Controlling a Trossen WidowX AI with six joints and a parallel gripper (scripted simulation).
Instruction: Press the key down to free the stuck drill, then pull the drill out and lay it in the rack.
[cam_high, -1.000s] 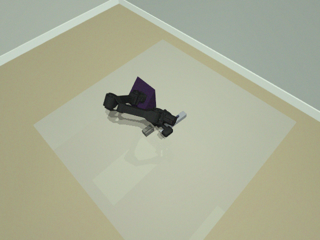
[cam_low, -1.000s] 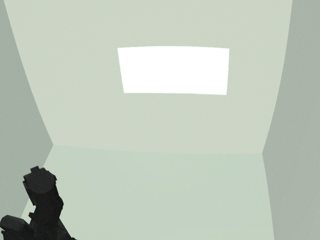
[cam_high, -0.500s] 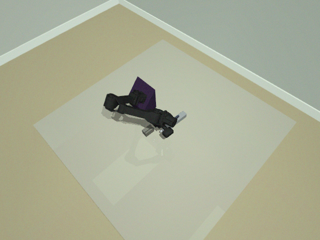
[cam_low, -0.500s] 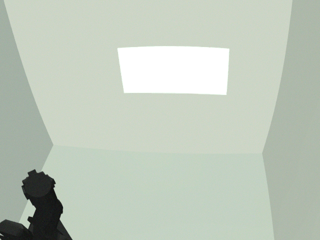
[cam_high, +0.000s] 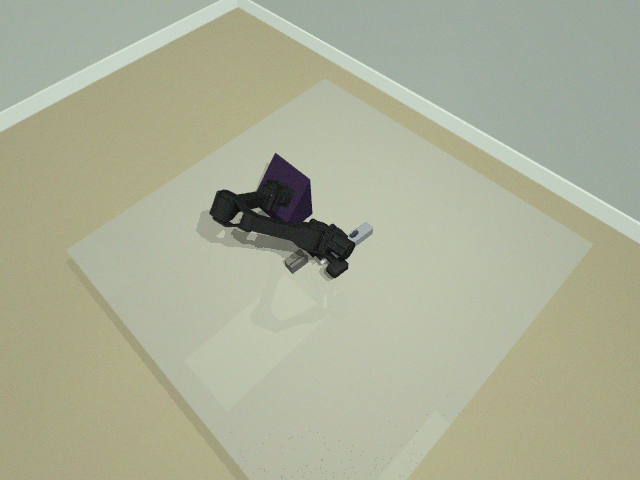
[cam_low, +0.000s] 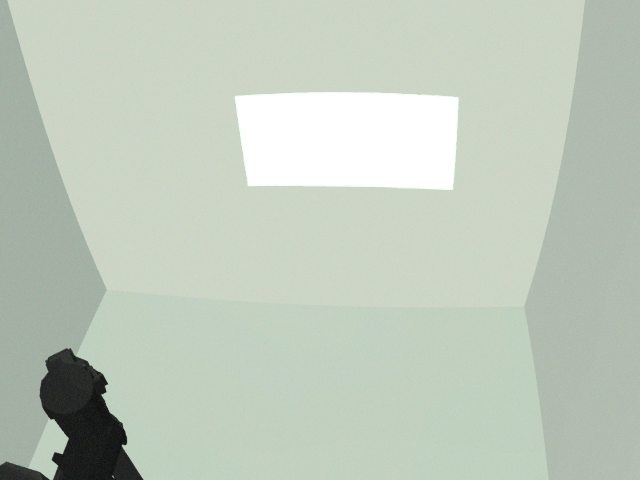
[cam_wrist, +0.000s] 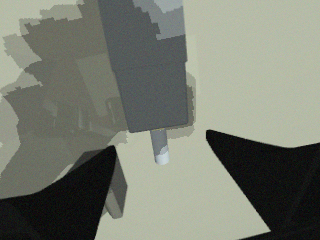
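Now: gripper tip 6 cm to the right of the drill and 2 cm below it. Round my gripper tip: dark grey block: 8 cm behind, 4 cm to the right, 1 cm below; then dark blue key: 1 cm ahead, 14 cm to the left, 2 cm above; then grey housing block: 1 cm ahead, 11 cm to the left, 1 cm above.
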